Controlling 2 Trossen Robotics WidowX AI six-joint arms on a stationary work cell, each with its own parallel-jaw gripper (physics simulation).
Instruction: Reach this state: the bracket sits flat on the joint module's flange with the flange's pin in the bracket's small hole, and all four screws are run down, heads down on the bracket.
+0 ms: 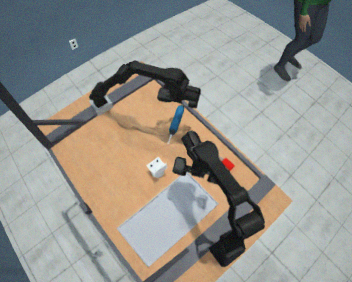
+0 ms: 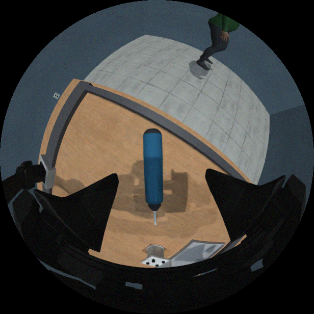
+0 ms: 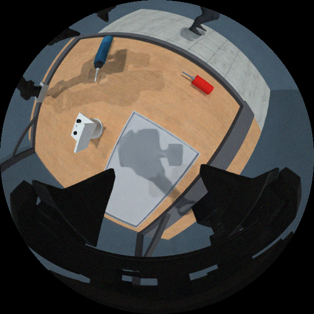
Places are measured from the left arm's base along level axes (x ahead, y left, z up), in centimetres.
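Where they show: left gripper, fingertip midpoint: point(image 1: 179, 103); right gripper, fingertip midpoint: point(image 1: 196, 177); left arm's base, link origin: point(image 1: 100, 101); right arm's base, link origin: point(image 1: 228, 248).
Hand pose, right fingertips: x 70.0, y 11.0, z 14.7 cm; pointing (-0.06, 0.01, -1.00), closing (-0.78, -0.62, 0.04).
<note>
Things, the pixels of their top centre, and the offset from my right fingertips. Level surfaces: height alone.
- blue screwdriver, top centre: point(image 1: 175, 122) dx -33.8, dy +14.4, dz -14.8 cm
- red-handled tool, top centre: point(image 1: 225, 160) dx -2.0, dy +21.4, dz -15.6 cm
- light grey mat, surface height: dz -18.6 cm
A white bracket point(image 1: 157, 164) point(image 2: 154, 261) point(image 3: 80, 142) sits at the round joint module point(image 2: 155, 250) point(image 3: 98, 128) on the table. Dark round spots show on its face; I cannot tell holes from screw heads, and the pin is hidden. A blue screwdriver point(image 1: 176, 120) point(image 2: 153, 167) point(image 3: 103, 52) is below my left gripper point(image 1: 180, 101) point(image 2: 162, 176), handle away from the module and tip toward it. I cannot tell whether it rests fully on the table. My left gripper is open and apart from it. My right gripper point(image 1: 185, 154) point(image 3: 157, 171) is open and empty, high above the table.
A red-handled tool point(image 1: 227, 164) point(image 3: 202, 84) lies near the table's far right edge. A light grey mat point(image 1: 145, 240) point(image 3: 122, 207) lies beside the module. Dark rails point(image 1: 220, 132) point(image 2: 150, 115) run along the table edges. A person point(image 1: 310, 30) point(image 2: 216, 40) stands on the floor beyond.
</note>
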